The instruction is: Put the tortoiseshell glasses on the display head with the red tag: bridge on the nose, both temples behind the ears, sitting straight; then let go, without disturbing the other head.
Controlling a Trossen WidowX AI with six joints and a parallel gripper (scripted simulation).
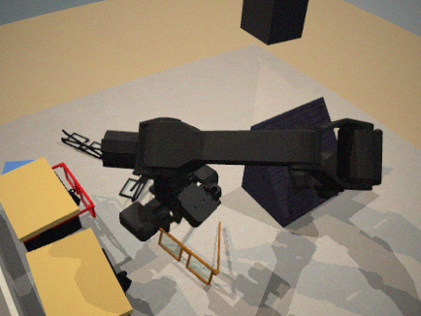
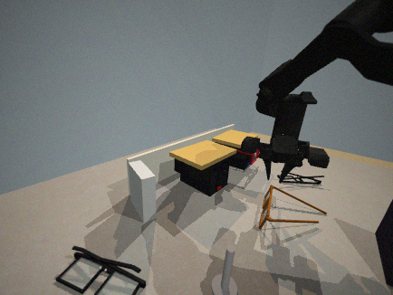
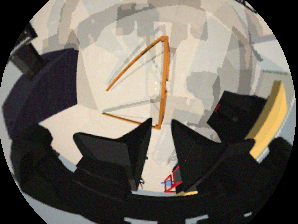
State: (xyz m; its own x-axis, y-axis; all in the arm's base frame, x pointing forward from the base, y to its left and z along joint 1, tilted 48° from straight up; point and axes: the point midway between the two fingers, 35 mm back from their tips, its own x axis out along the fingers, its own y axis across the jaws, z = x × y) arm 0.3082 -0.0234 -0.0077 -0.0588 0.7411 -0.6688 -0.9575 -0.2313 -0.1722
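The white post is 30 mm behind my gripper tip, 270 mm to the left of it and 50 mm below it. The rest, counted from my gripper tip: blue tag 220 mm ahead, 380 mm to the right, 70 mm below; then white block 220 mm ahead, 250 mm to the left, 20 mm below.
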